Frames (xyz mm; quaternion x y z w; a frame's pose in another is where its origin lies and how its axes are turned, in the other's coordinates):
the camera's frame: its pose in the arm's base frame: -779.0 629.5 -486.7 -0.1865 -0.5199 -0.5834 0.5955
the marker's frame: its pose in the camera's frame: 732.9 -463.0 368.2 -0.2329 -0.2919 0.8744 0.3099
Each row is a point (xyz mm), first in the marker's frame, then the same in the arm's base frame.
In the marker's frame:
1: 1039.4 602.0 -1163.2
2: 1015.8 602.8 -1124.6
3: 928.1 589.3 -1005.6
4: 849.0 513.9 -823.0
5: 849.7 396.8 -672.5
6: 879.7 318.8 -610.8
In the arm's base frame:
1: -183.8 -434.5 -433.6
2: -222.7 -411.8 -438.1
3: -351.9 -338.9 -432.4
4: -491.3 -181.4 -400.7
5: -538.7 -2.3 -355.5
6: -526.5 96.0 -324.1

